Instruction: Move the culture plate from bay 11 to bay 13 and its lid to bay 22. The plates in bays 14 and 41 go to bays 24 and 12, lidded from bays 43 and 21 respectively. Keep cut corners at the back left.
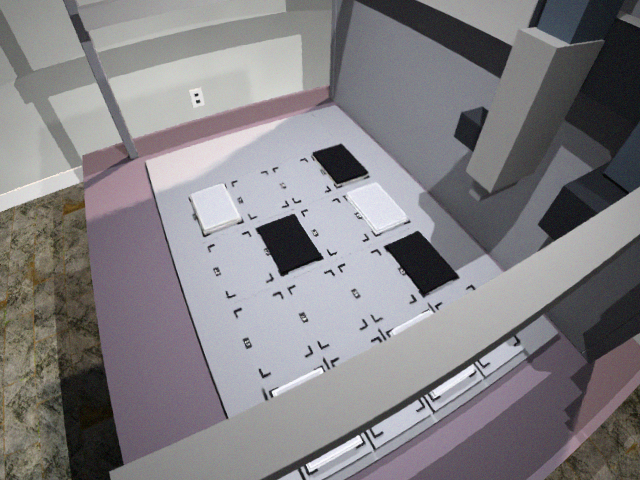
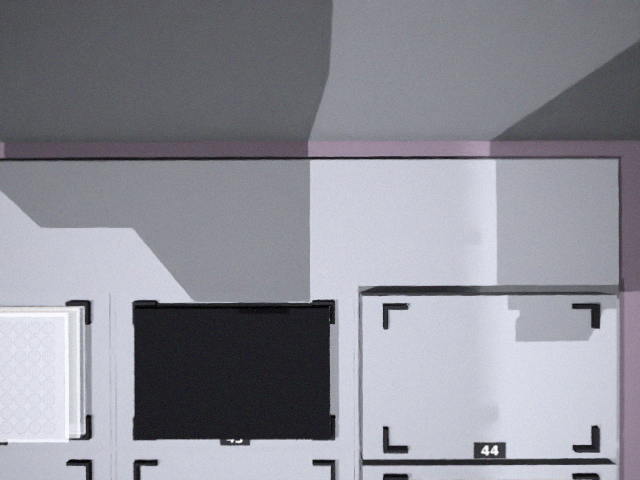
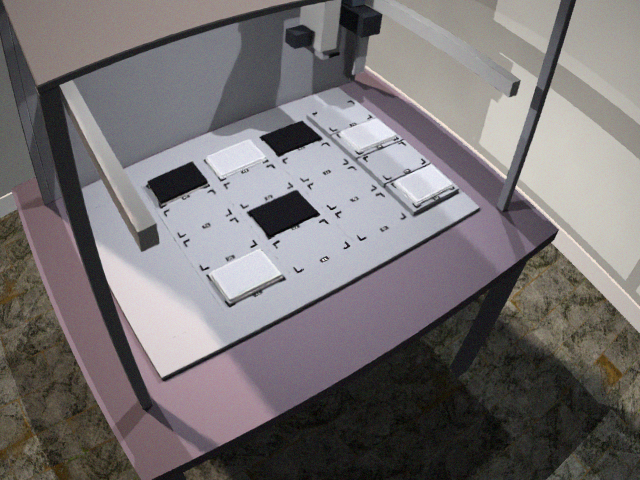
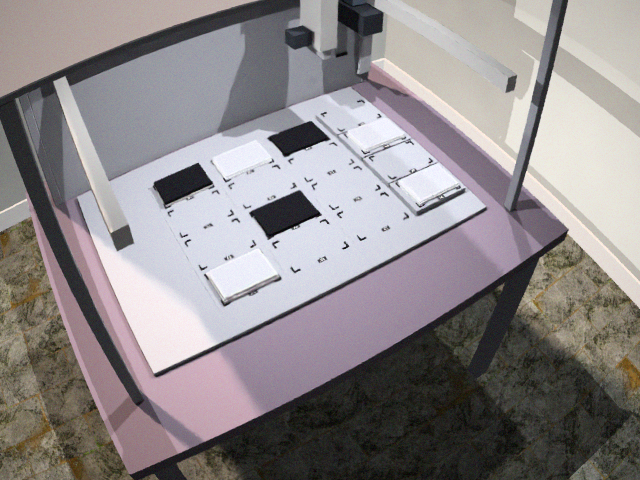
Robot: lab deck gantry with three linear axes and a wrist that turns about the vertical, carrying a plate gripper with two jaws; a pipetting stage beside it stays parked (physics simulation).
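Frame: origin at the robot's base, x left, y back, z up, level; metres.
Where they show: gripper, fingertip midpoint: (image 3: 345, 64) (image 4: 352, 63); robot's base, origin of the base link: (image 1: 190, 198) (image 3: 229, 305) (image 4: 224, 304).
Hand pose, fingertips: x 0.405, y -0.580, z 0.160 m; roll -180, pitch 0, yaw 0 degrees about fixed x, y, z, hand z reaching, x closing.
Note:
Things, the pixels of their top centre, and the offset from my fingertips. "spot": a spot on its surface instead.
- white lidded culture plate, middle of its top: (image 3: 245, 273) (image 4: 241, 272) (image 1: 213, 205) dx -0.362, dy +0.516, dz -0.145 m
- white plate, middle of its top: (image 1: 315, 415) (image 4: 429, 181) (image 3: 424, 181) dx -0.362, dy +0.024, dz -0.131 m
- bay 41, surface spot: (image 3: 177, 182) (image 4: 182, 183) (image 1: 337, 161) spot: dx -0.047, dy +0.518, dz -0.143 m
- bay 22, surface spot: (image 1: 289, 243) (image 3: 286, 210) (image 4: 287, 210) spot: dx -0.256, dy +0.345, dz -0.152 m
- bay 43, surface spot: (image 2: 231, 370) (image 1: 422, 259) (image 3: 290, 135) (image 4: 298, 136) spot: dx -0.039, dy +0.188, dz -0.152 m
- bay 42, surface spot: (image 2: 33, 372) spot: dx -0.038, dy +0.312, dz -0.145 m
- bay 34, surface spot: (image 1: 410, 322) spot: dx -0.153, dy +0.082, dz -0.131 m
A white lidded culture plate (image 1: 215, 208) (image 3: 247, 276) (image 4: 242, 274) sits in bay 11. Another white plate (image 1: 297, 382) (image 3: 423, 184) (image 4: 429, 183) is in bay 14. Black-topped pieces lie in bay 41 (image 1: 340, 163) (image 3: 177, 182) (image 4: 183, 183), in bay 22 (image 1: 289, 243) (image 3: 283, 212) (image 4: 285, 212) and in bay 43 (image 1: 421, 263) (image 2: 231, 370) (image 3: 291, 137) (image 4: 298, 137). Bays 12, 13, 21 and 24 hold no plate. Cut corners are too small to tell. My gripper (image 3: 358, 67) (image 4: 363, 66) hangs high at the back right, away from the plates; one jaw shows, its opening is unclear.
White plates also sit in bay 42 (image 1: 377, 206) (image 2: 33, 372) (image 3: 236, 158) (image 4: 242, 159) and bay 34 (image 1: 410, 322) (image 3: 368, 135) (image 4: 376, 134). The pipetting stage (image 1: 522, 113) (image 3: 326, 31) (image 4: 317, 28) hangs beside the gripper. The right-hand bay column is raised.

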